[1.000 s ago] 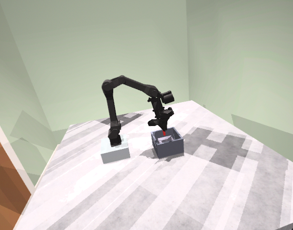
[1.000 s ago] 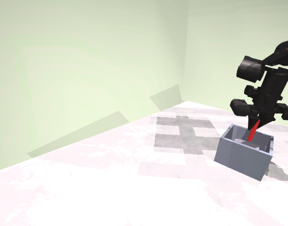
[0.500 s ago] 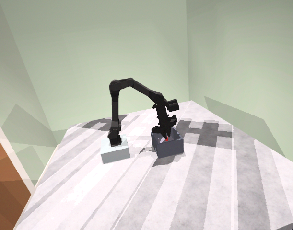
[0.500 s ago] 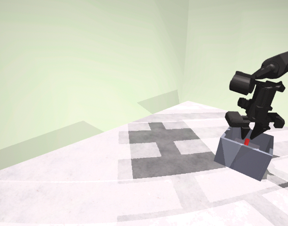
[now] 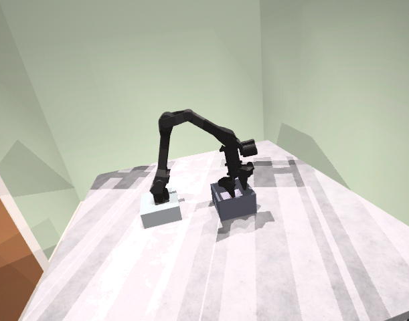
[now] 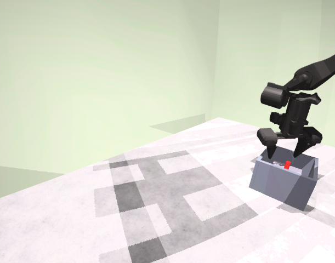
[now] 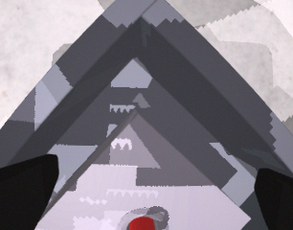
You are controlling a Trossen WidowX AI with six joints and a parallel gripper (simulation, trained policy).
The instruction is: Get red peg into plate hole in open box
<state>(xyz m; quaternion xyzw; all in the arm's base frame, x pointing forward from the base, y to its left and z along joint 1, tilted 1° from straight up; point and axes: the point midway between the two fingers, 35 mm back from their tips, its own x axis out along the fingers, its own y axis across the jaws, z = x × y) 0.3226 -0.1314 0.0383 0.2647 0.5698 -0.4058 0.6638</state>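
The red peg lies 4 cm to the left of my gripper tip, 3 cm below it and 2 cm behind it. The rest, counted from my gripper tip: grey box 5 cm below, 4 cm to the left, 2 cm behind.
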